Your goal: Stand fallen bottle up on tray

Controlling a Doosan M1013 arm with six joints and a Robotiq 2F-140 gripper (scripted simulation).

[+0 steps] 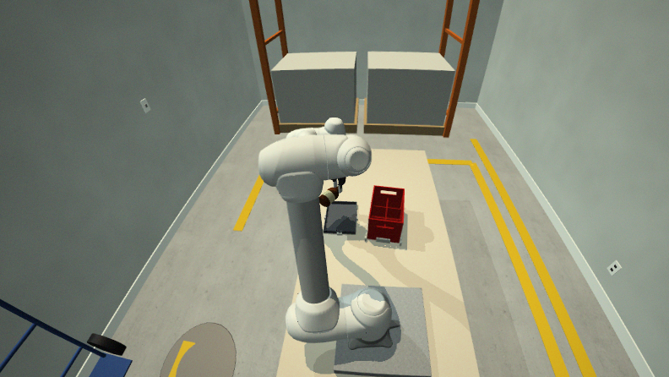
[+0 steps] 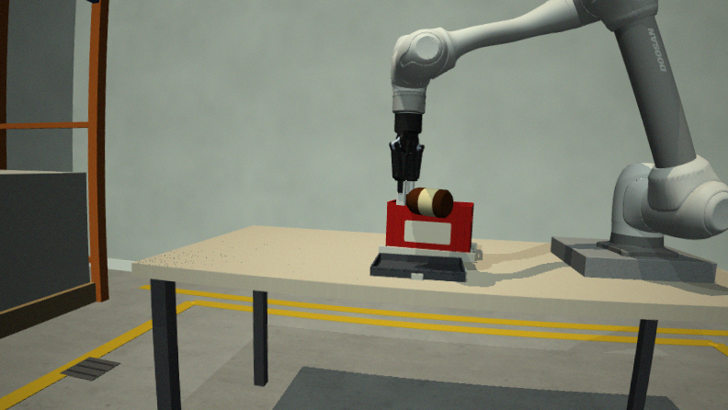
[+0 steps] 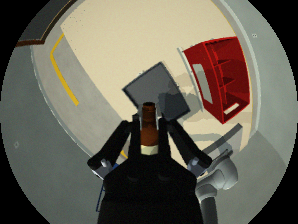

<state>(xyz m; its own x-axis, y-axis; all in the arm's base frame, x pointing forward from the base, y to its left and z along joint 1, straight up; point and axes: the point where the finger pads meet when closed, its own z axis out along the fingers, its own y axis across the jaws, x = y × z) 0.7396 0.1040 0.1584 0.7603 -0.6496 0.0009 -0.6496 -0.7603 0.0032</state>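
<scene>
Right now the bottle is 4 cm to the left of my hand, 4 cm behind it and 2 cm below it. Also, from my hand: tray: 21 cm below, 5 cm behind, 1 cm to the right; red crate: 28 cm to the right, 14 cm below, 11 cm behind.
</scene>
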